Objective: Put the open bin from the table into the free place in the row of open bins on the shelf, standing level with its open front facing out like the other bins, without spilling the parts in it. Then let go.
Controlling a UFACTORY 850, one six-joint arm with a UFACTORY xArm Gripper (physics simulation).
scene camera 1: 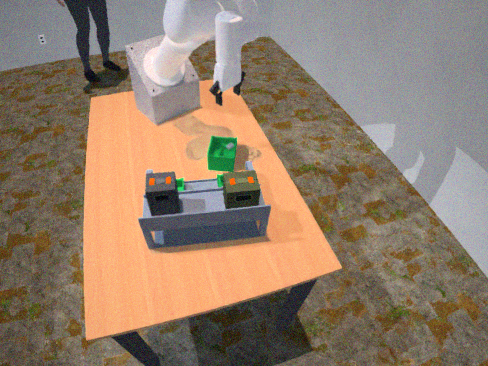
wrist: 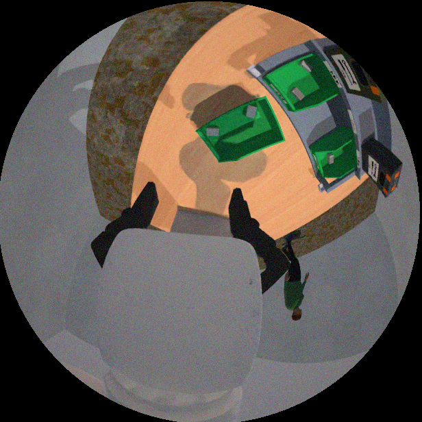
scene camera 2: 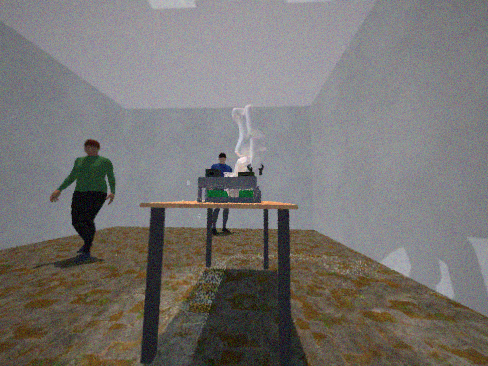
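The open green bin (scene camera 1: 222, 154) (wrist: 245, 130) stands on the table between the robot base and the shelf, with small grey parts in it. The grey shelf (scene camera 1: 205, 217) (scene camera 2: 230, 182) (wrist: 317, 120) holds two green bins, one (scene camera 2: 246, 193) (wrist: 302, 82) near one end and the other (scene camera 2: 216, 193) (wrist: 340, 155) near the other end. A free place shows between them in the wrist view. My gripper (scene camera 1: 228, 98) (scene camera 2: 255, 171) (wrist: 192, 193) is open and empty, high above the table on the robot-base side of the loose bin, apart from it.
On top of the shelf stand a black case (scene camera 1: 162, 192) (wrist: 382, 167) and an olive case (scene camera 1: 241, 190) (wrist: 357, 75), both with orange latches. The robot's pedestal (scene camera 1: 172, 100) stands at the table's far end. A person in green (scene camera 2: 93, 172) (wrist: 293, 293) stands away from the table.
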